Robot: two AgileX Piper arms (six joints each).
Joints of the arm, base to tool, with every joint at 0 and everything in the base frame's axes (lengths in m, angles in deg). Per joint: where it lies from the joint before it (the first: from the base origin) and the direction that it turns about. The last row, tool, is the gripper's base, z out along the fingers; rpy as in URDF.
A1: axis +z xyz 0 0 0.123
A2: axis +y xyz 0 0 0
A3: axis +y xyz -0.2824 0 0.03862
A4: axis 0.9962 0 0.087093 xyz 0.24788 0 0.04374
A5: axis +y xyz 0 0 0
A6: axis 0.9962 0 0.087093 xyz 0.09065 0 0.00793
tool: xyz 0 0 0 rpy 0 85 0
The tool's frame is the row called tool.
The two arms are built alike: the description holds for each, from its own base.
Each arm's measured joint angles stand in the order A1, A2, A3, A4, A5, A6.
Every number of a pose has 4 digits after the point. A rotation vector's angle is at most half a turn.
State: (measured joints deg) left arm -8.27 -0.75 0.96 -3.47 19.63 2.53; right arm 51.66 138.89 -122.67 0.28 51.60 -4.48
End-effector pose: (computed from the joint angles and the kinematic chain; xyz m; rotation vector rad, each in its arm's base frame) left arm 0.0523 -0.0095 0.1775 0.1346 1.8261 -0.1293; right arm 0.3285 0.4159 0.1714 -1.2662 2.3804 0.2665
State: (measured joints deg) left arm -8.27 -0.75 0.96 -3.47 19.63 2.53; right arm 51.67 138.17 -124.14 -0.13 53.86 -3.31
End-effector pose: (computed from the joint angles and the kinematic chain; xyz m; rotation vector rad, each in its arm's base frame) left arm 0.0523 -0.0095 0.1775 0.1346 1.8261 -0.1293; right arm 0.3280 0.4147 0.1839 -1.2459 2.3918 0.2637
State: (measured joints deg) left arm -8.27 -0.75 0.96 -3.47 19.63 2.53; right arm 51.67 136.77 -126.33 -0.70 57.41 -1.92
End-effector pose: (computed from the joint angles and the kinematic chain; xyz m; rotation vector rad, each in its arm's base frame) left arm 0.0523 -0.0095 0.1775 0.1346 1.8261 -0.1293; right arm 0.3266 0.4116 0.2054 -1.2198 2.4031 0.2592
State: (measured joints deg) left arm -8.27 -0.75 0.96 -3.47 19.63 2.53; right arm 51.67 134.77 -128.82 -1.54 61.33 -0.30
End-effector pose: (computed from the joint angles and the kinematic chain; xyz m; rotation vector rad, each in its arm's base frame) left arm 0.0523 -0.0095 0.1775 0.1346 1.8261 -0.1293; right arm 0.3240 0.4064 0.2336 -1.1840 2.4075 0.2545
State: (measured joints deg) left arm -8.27 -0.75 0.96 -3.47 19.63 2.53; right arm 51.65 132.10 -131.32 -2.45 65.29 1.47
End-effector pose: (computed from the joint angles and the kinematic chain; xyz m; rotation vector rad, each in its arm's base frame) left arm 0.0523 -0.0095 0.1775 0.1346 1.8261 -0.1293; right arm 0.3195 0.3981 0.2674 -1.1372 2.4041 0.2551
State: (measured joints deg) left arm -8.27 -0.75 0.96 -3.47 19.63 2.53; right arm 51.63 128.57 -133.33 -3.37 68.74 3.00
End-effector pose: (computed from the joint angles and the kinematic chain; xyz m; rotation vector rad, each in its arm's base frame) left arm 0.0523 -0.0095 0.1775 0.1346 1.8261 -0.1293; right arm 0.3121 0.3862 0.3060 -1.0866 2.3854 0.2630
